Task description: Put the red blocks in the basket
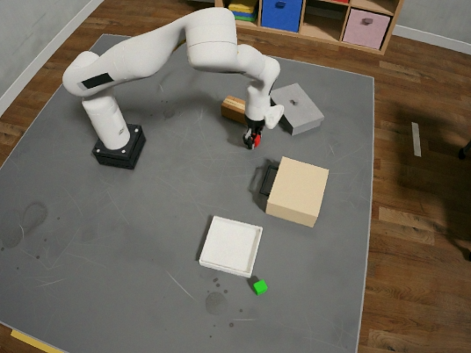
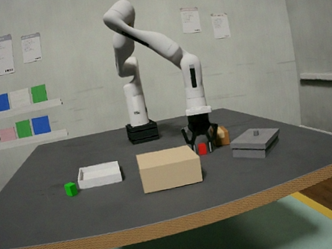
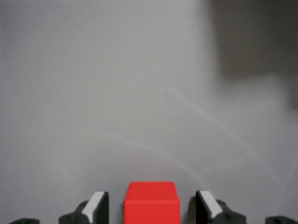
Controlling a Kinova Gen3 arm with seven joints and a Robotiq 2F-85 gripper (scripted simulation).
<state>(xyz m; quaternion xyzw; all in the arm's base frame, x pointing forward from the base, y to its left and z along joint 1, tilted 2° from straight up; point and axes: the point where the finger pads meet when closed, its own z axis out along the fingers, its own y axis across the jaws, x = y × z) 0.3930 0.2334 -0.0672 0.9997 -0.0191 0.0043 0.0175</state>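
My hand is 10 cm short of the white basket, 37 cm to the left of it and 1 cm above it. Round my hand: blue block 13 cm behind, 9 cm to the left; cardboard box 11 cm behind, 9 cm to the left, 2 cm above; metal box 7 cm ahead, 19 cm to the left, 1 cm above.
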